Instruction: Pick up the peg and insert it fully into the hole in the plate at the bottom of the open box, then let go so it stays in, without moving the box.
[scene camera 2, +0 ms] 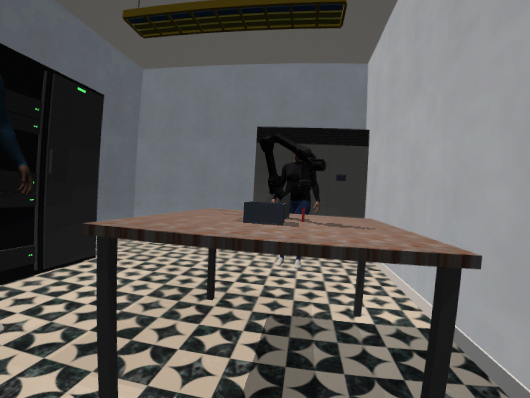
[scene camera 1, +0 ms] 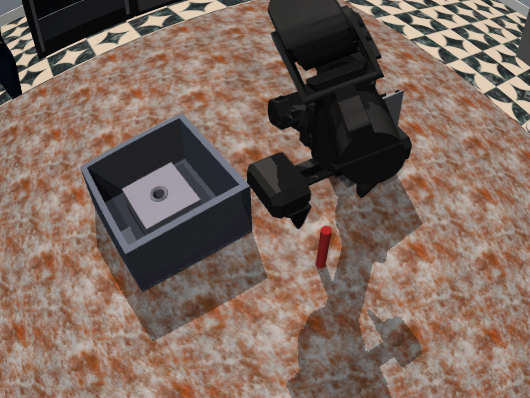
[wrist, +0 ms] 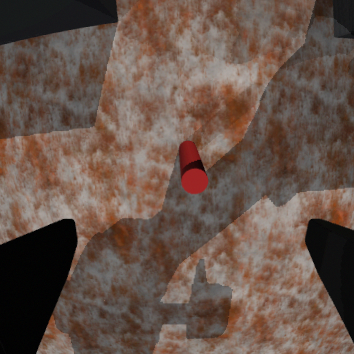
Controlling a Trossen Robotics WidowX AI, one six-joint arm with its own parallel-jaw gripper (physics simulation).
In view: the gripper [scene camera 1: 329, 210], a dark grey box [scene camera 1: 224, 216] and a red peg [wrist: 193, 176].
The dark grey box shows as well in scene camera 2 [scene camera 2: 254, 212]. The gripper also shows in the wrist view [wrist: 194, 231].
